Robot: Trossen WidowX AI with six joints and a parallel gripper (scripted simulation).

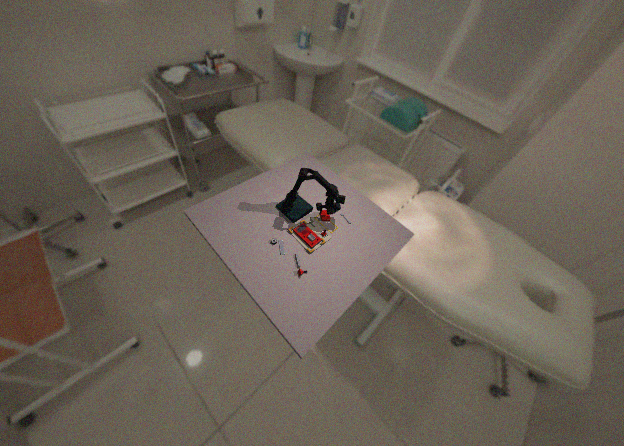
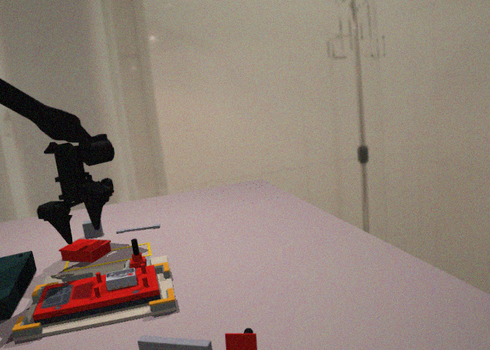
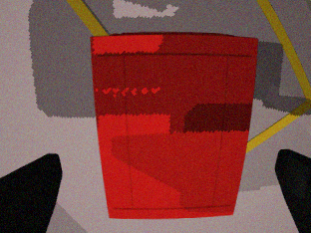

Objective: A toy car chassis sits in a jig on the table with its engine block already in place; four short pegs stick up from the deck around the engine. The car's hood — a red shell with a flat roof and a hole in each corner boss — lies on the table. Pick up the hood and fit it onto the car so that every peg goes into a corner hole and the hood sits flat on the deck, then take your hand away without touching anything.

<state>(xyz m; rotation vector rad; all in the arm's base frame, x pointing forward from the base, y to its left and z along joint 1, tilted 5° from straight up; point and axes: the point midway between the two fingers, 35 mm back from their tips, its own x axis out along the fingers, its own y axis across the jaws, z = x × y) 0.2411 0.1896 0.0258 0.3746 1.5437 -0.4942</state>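
Now: gripper tip 3 cm above the red hood. Also, from my gripper tip: grey engine block: 10 cm ahead, 24 cm to the right, 2 cm below.
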